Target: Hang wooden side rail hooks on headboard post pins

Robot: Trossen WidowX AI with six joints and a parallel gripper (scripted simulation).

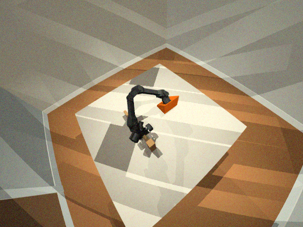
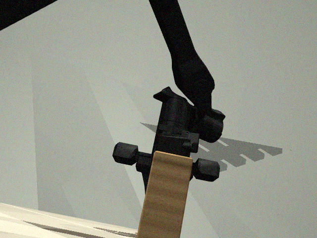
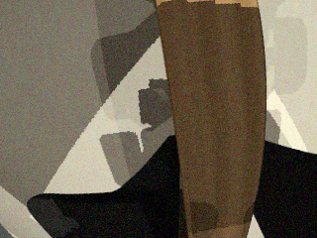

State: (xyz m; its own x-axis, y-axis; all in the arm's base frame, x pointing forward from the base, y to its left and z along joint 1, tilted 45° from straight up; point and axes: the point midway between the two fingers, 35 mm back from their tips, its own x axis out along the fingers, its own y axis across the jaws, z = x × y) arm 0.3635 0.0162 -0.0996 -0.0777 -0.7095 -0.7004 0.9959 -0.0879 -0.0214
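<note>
Now: the headboard post 120 mm to the left of my gripper tip, 40 mm above it and 10 mm ahead of it.
</note>
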